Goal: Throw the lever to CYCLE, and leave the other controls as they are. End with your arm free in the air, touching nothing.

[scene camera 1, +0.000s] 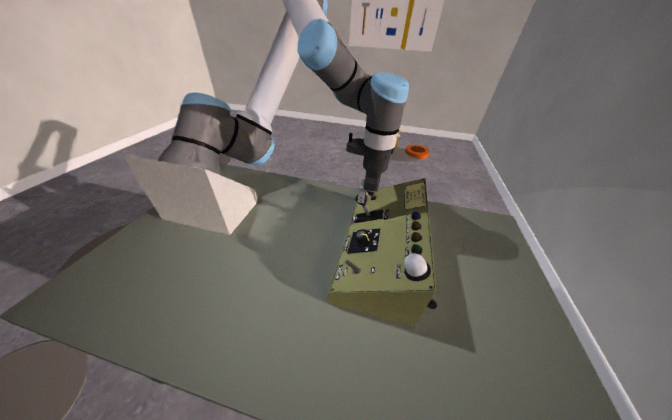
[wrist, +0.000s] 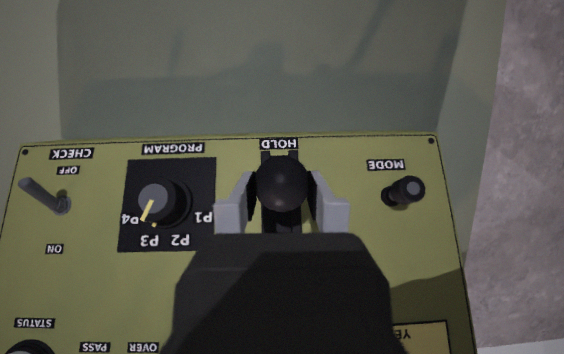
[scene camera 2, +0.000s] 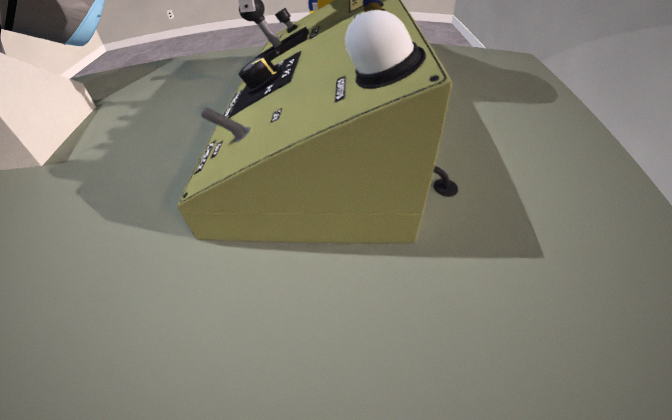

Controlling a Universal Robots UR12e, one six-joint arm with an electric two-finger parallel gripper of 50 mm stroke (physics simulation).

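Pixels of known places: gripper, between the fingertips: point(scene camera 1: 361, 198) point(wrist: 281, 185) point(scene camera 2: 252, 7); arm's base, origin of its link: point(scene camera 1: 190, 171).
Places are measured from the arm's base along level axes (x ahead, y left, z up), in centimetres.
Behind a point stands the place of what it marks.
The lever point(scene camera 1: 366, 209) @[z -7.6, x 63.5, y 8.0 cm] point(scene camera 2: 268, 34) @[z -8.1, x 63.4, y 7.7 cm] rises from a black slot in the sloped green control box point(scene camera 1: 390, 265) @[z -7.0, x 73.7, y -14.3 cm] point(scene camera 2: 320, 185) @[z -12.0, x 74.1, y -22.5 cm] point(wrist: 340, 280). Its black ball knob point(wrist: 281, 182) @[z -1.8, x 60.6, y 8.3 cm] shows in the wrist view just below the HOLD label point(wrist: 279, 144) @[z -14.3, x 59.4, y 8.4 cm]; the shaft leans towards that low front edge. My gripper point(scene camera 1: 361, 198) @[z -3.5, x 61.3, y 8.4 cm] point(scene camera 2: 251, 9) @[z -3.5, x 61.3, y 8.4 cm] point(wrist: 281, 185) @[z -3.5, x 61.3, y 8.4 cm] is shut on the knob, one finger on each side. The CYCLE label is not readable; my gripper body hides the slot's far end in the wrist view.
The PROGRAM selector point(scene camera 1: 361, 236) @[z -8.3, x 64.1, y -4.8 cm] point(scene camera 2: 257, 73) @[z -9.0, x 64.9, y -5.6 cm] point(wrist: 155, 200) @[z -8.3, x 63.8, y -3.3 cm] points near P4. The CHECK toggle point(scene camera 1: 353, 266) @[z -9.3, x 64.0, y -15.9 cm] point(scene camera 2: 225, 124) @[z -9.6, x 64.0, y -16.1 cm] point(wrist: 42, 196) @[z -9.1, x 63.5, y -15.2 cm] tilts towards OFF. The MODE control point(scene camera 2: 283, 16) @[z -8.2, x 63.6, y 19.2 cm] point(wrist: 407, 190) @[z -7.2, x 63.0, y 19.8 cm] stands on the gripper's other side. A white dome point(scene camera 1: 415, 266) @[z -0.1, x 78.5, y -18.4 cm] point(scene camera 2: 380, 42) @[z -0.8, x 78.9, y -18.9 cm] and several coloured lamps line the high edge.
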